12 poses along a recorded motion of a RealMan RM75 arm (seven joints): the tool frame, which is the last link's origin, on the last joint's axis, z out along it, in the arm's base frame.
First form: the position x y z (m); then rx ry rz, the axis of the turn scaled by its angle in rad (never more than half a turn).
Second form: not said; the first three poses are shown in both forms.
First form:
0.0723 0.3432 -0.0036 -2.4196 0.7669 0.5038
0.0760 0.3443 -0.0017 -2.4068 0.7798 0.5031
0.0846 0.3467 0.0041 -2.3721 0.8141 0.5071
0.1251 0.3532 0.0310 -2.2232 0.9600 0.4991
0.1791 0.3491 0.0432 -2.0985 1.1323 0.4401
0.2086 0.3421 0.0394 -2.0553 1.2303 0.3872
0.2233 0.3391 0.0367 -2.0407 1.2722 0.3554
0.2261 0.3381 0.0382 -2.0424 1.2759 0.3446
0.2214 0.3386 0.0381 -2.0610 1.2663 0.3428
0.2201 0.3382 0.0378 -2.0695 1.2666 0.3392
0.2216 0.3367 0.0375 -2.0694 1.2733 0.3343
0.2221 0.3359 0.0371 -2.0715 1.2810 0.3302
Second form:
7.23 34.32 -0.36 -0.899 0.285 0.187 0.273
7.60 34.43 -0.17 -0.896 0.290 0.187 0.277
8.46 34.67 0.41 -0.888 0.305 0.190 0.287
12.51 35.32 3.10 -0.849 0.367 0.191 0.328
17.91 34.91 4.32 -0.810 0.437 0.170 0.351
20.86 34.21 3.94 -0.793 0.475 0.149 0.350
22.33 33.91 3.67 -0.787 0.491 0.137 0.348
22.61 33.81 3.82 -0.787 0.492 0.133 0.347
22.14 33.86 3.81 -0.793 0.487 0.132 0.342
22.01 33.82 3.78 -0.795 0.486 0.130 0.339
22.16 33.67 3.75 -0.794 0.489 0.128 0.338
22.21 33.59 3.71 -0.794 0.491 0.127 0.335

